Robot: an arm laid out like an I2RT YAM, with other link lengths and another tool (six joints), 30 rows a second.
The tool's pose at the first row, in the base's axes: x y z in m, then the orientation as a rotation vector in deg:
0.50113 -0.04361 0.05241 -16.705 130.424 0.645
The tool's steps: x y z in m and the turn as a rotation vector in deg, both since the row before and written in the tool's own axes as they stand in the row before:
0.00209 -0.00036 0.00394 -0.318 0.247 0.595
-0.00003 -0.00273 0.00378 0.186 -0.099 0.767
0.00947 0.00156 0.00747 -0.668 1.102 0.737
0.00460 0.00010 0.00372 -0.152 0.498 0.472
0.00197 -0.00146 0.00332 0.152 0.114 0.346
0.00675 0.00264 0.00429 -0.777 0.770 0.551
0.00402 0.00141 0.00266 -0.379 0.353 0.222
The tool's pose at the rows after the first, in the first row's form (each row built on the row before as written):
0.50280 -0.04398 0.04828 -16.210 130.773 1.280
0.50618 -0.04623 0.04599 -15.231 130.775 1.476
0.50531 -0.04565 0.03387 -14.812 131.997 2.483
0.50495 -0.04593 0.02797 -14.384 132.561 2.838
0.50631 -0.04731 0.02432 -13.916 132.716 2.822
0.50437 -0.04532 0.01637 -13.729 133.572 3.917
0.50324 -0.04422 0.01160 -13.690 133.959 4.433

